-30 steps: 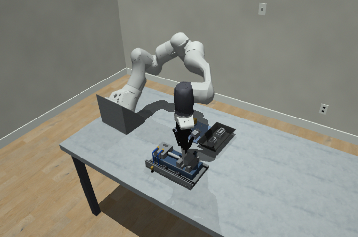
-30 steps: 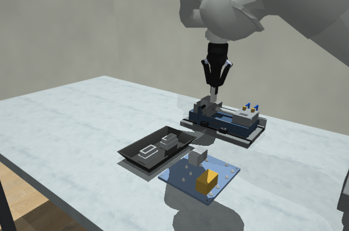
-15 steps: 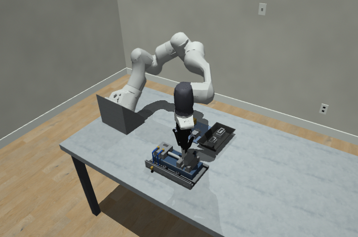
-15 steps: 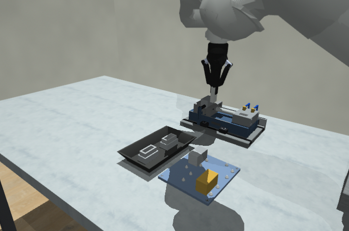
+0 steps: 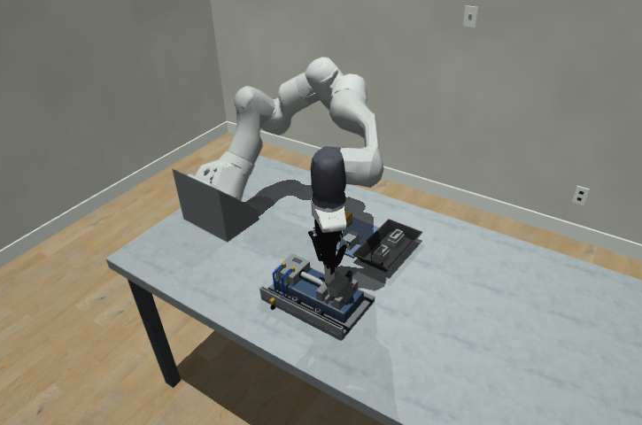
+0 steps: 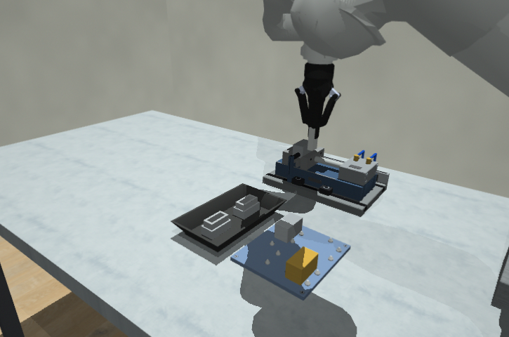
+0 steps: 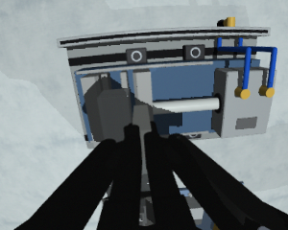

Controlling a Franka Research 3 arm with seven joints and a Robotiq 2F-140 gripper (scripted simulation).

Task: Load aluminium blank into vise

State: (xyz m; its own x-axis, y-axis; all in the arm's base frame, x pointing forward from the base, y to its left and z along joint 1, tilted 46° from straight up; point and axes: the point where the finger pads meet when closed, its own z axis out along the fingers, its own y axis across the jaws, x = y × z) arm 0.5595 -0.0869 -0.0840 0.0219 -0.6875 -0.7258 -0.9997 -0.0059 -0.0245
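The fixed jaw is 60 mm below my hand and 60 mm ahead of it. From my hand the other things lie so: brass blank 360 mm to the left, 200 mm behind, 110 mm below.
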